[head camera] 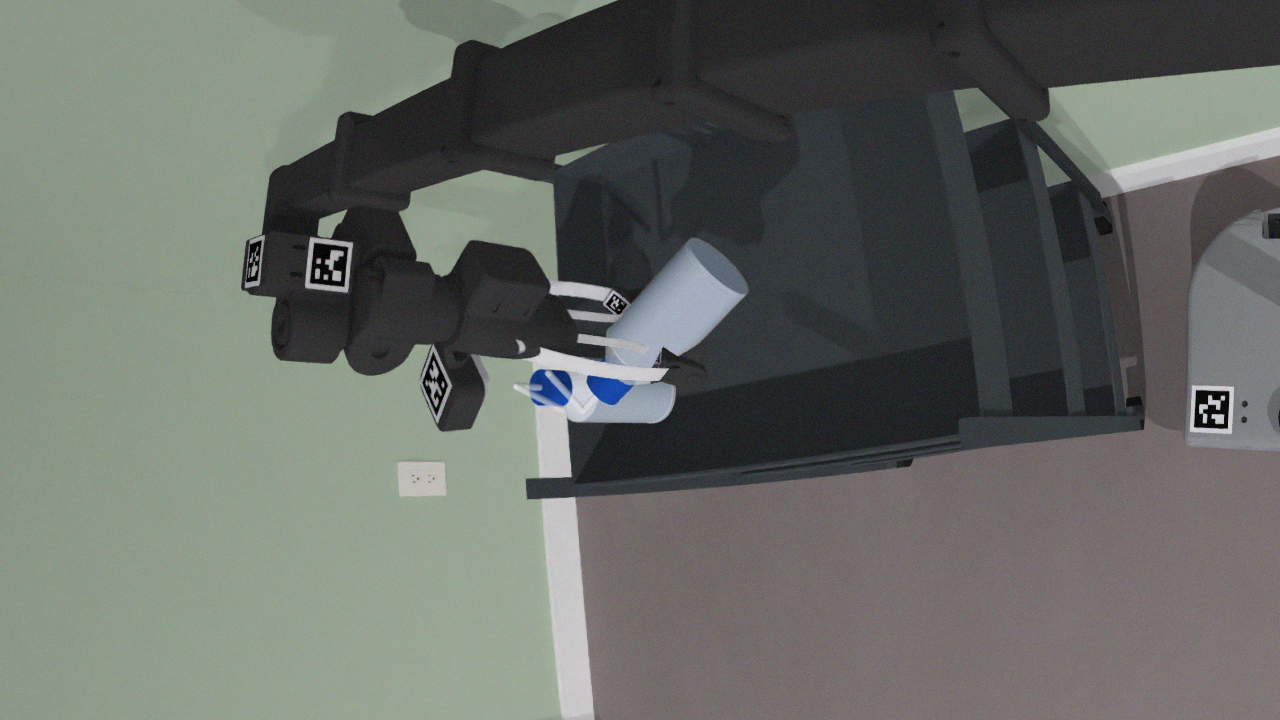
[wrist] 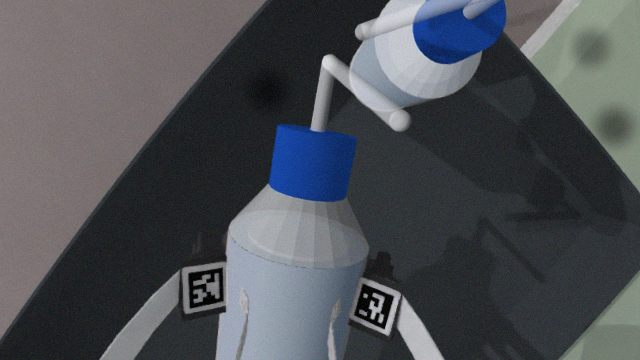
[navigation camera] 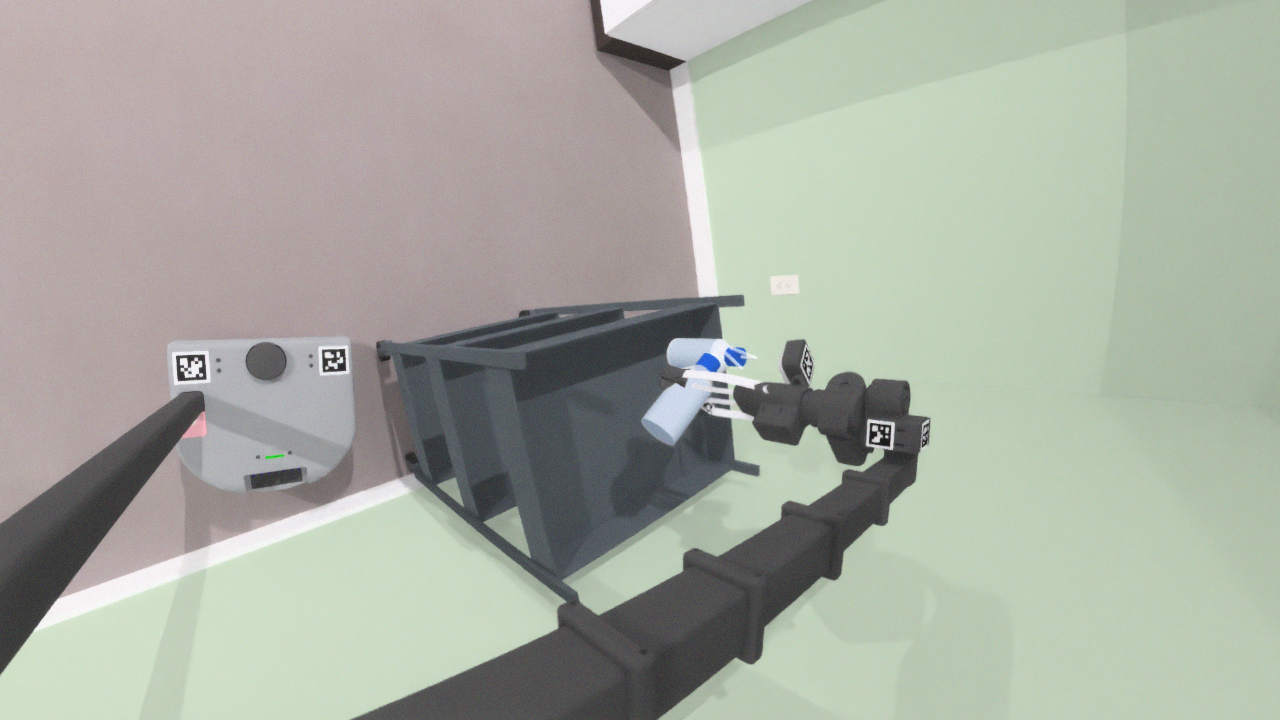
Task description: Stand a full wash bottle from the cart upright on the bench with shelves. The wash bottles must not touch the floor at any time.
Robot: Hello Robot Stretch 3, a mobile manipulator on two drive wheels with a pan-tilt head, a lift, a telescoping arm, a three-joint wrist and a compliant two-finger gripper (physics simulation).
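Frame: origin at the robot's base, x right, y back, z down, level; millimetres.
Seen in the pictures: gripper, fingertip midpoint: (head camera: 683,339) (navigation camera: 670,389); robot's base, origin of the base link: (navigation camera: 266,359).
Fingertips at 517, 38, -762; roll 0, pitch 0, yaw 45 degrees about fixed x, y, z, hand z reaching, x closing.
Observation:
Offsets run from my fingertips to a thing's top centre, as dx, dy, dz.
A wash bottle {+8, -1, -89} (head camera: 687,291) (navigation camera: 675,413) (wrist: 295,240) with a blue cap, a bent spout and pale blue contents is tilted over the cart (head camera: 859,385) (navigation camera: 581,483) (wrist: 190,165), its base toward the head camera. My gripper (head camera: 651,335) (navigation camera: 691,394) (wrist: 294,249) is shut on this bottle, one finger against each side of its body. It looks lifted off the cart's top tray. A second wash bottle {+116, -49, -75} (head camera: 640,404) (navigation camera: 687,351) (wrist: 430,75) appears to stand in the tray close beside it, partly hidden. The bench with shelves does not show.
My arm (head camera: 572,107) (navigation camera: 689,600) reaches over the cart. The green wall (head camera: 268,582) (navigation camera: 1029,268) stands beyond the cart, with an outlet {+1002, -252, +304} (head camera: 421,479) (navigation camera: 784,284). My base (head camera: 1235,340) (navigation camera: 268,402) is on the floor beside the cart. A white block (navigation camera: 680,22) stands against the wall.

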